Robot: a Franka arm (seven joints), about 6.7 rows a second.
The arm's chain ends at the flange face. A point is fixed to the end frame.
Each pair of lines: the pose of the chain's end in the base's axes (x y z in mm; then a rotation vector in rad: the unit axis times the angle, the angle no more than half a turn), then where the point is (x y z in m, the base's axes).
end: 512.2, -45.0, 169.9, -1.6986, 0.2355, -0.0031
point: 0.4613 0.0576 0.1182
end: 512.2, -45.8, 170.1, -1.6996, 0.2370, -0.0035
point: 0.4614 0.0568 0.1183
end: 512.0, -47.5, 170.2, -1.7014, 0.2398, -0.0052
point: 0.4615 0.0552 0.1182
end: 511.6, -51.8, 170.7, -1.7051, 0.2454, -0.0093
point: 0.4616 0.0509 0.1183
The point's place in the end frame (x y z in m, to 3 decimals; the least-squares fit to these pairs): -0.059 0.046 0.101
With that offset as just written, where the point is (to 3 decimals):
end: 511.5, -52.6, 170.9, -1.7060, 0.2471, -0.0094
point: 0.462 0.050 0.118
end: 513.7, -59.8, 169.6, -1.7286, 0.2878, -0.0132
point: 0.465 0.043 0.116
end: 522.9, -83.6, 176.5, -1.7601, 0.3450, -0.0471
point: 0.479 0.019 0.119
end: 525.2, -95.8, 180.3, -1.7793, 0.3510, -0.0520
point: 0.482 0.006 0.121
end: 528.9, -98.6, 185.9, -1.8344, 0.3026, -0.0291
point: 0.481 -0.002 0.122
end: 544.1, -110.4, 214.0, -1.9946, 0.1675, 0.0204
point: 0.486 -0.031 0.136
